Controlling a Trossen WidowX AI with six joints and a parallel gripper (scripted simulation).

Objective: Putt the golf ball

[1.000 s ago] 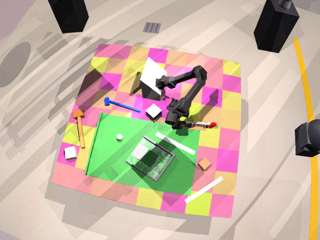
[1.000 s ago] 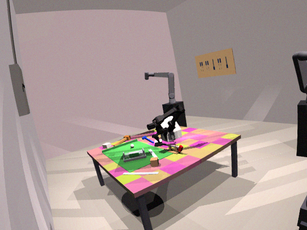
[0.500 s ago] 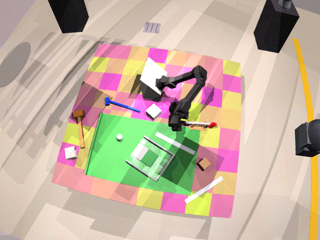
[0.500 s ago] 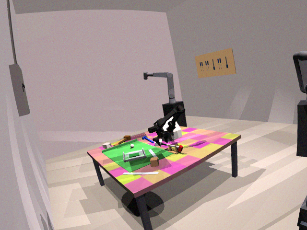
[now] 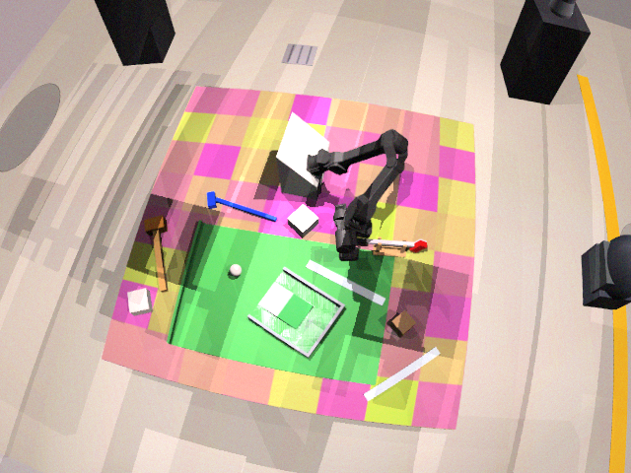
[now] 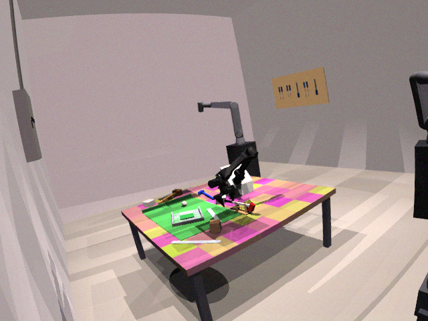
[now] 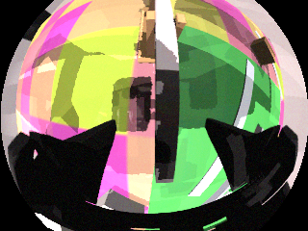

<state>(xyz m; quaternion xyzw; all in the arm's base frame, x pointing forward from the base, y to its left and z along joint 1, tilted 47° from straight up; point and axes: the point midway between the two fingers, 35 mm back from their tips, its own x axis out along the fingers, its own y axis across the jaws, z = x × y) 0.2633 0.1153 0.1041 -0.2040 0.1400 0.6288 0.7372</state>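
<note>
The blue putter is 130 mm behind my gripper tip, 440 mm to the right of it and 20 mm below it. Also, from my gripper tip: wooden stand 130 mm to the left; red putter 110 mm to the left, 20 mm above; brown block 280 mm ahead, 180 mm to the left, 10 mm below.
</note>
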